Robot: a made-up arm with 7 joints.
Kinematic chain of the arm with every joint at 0, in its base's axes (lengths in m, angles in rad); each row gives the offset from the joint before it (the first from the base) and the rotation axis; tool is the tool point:
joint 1: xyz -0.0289 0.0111 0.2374 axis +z
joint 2: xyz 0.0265 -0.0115 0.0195 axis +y
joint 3: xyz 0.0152 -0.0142 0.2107 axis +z
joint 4: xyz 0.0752 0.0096 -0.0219 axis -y
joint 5: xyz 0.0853 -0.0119 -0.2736 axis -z
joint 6: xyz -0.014 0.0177 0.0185 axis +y
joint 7: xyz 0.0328 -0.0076 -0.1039 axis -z
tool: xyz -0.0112 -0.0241 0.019
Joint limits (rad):
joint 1: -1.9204..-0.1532
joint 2: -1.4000..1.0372
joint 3: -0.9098..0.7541
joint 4: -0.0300..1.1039
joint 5: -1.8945..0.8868
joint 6: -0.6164..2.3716
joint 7: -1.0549..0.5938
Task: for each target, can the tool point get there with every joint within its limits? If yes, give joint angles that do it. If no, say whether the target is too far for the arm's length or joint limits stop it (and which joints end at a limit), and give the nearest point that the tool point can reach.
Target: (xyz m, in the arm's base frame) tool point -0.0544 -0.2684 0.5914
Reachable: yes | joints -0.6818 -1.1197 -0.4665 0.8567 -1.2604 0.5891 -0.8180
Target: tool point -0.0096 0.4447 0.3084
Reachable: no: joint limits stop it (at a limit: joint 1, joint 2, joint 3, joint 4, joint 5, joint 7) | nearest point -0.0076 0.2547 0.4573 | short by 0.241 m
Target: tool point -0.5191 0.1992 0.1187
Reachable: no: joint limits stop it (at a limit: joint 1, joint 2, joint 3, joint 7) | nearest point -0.3873 0.0464 0.1153 | short by 0.202 m
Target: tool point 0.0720 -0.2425 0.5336
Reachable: yes | joints -1.1920 -0.9267 0.1743 0.6363 -1.3390 0.4785 -0.1269
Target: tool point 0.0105 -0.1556 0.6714
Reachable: yes | joints -1.2717 -0.9914 -0.0637 0.9675 -1.1330 -0.3269 -0.8233
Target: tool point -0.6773 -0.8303 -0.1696
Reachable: no: too far | nearest point -0.3171 -0.3629 0.0745 | short by 0.639 m
